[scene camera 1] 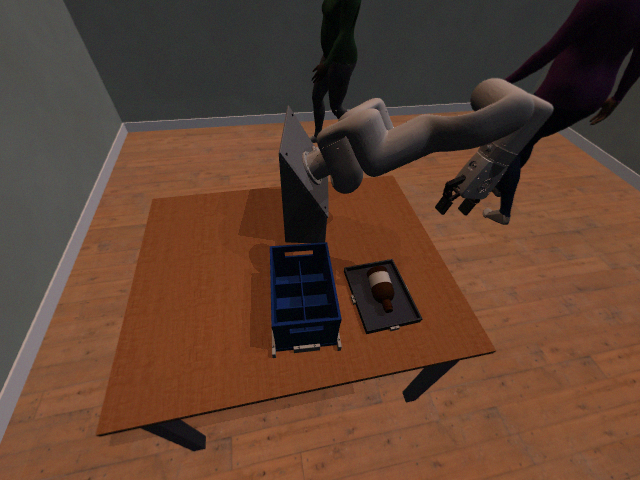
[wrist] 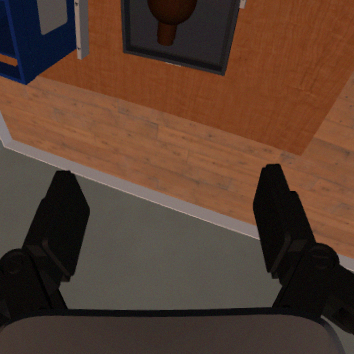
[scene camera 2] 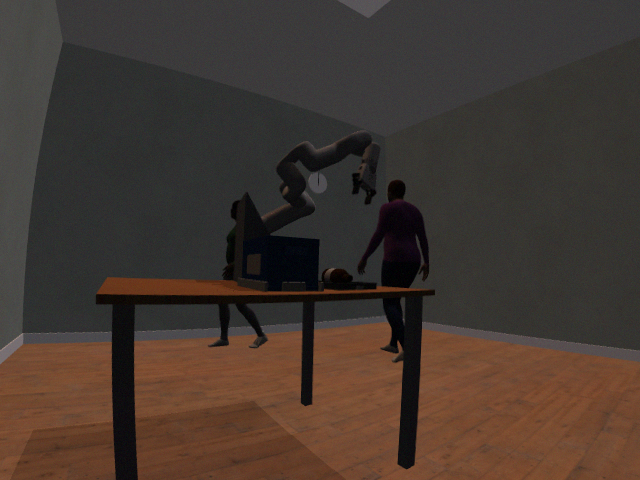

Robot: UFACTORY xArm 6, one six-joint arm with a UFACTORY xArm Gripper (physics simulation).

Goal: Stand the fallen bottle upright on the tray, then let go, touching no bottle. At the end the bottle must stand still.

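Places are measured from the arm's base along level axes (x ahead, y left, z up), in millimetres.
Pixels of known places: gripper, fingertip midpoint: (scene camera 1: pixel 450 211) (wrist: pixel 168 187) (scene camera 2: pixel 361 199); arm's base at its link origin: (scene camera 1: pixel 311 168) (scene camera 2: pixel 259 228).
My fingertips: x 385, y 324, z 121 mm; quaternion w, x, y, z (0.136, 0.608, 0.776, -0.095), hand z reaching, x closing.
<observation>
Ahead of a thing's pixels: the offset from my fingertips to its top centre. Level surfaces: height alone.
A brown bottle @[17 mm ahead, 120 mm right, 307 mm down] (scene camera 1: pixel 382 290) (scene camera 2: pixel 338 275) (wrist: pixel 171 11) with a white label lies on its side on the dark tray @[11 mm ahead, 120 mm right, 360 mm down] (scene camera 1: pixel 356 313) (scene camera 2: pixel 368 285) (wrist: pixel 174 63). In scene camera 1 its neck points toward the table's front edge. In the wrist view part of the bottle and tray is cut off by the top edge. My gripper (scene camera 1: pixel 454 208) (scene camera 2: pixel 362 197) (wrist: pixel 168 187) is open and empty. It hangs high above the table's height, up and to the right of the tray in both scene views, well apart from the bottle.
A blue crate @[31 mm ahead, 395 mm right, 210 mm down] (scene camera 1: pixel 330 289) (scene camera 2: pixel 293 263) (wrist: pixel 30 50) with compartments stands left of the tray on the wooden table @[386 mm down] (scene camera 1: pixel 196 320) (scene camera 2: pixel 170 289) (wrist: pixel 270 100), with pale brackets at its foot. The arm's grey mount (scene camera 1: pixel 303 206) stands behind the crate. Two people (scene camera 1: pixel 338 56) (scene camera 2: pixel 404 232) are beyond the table.
</observation>
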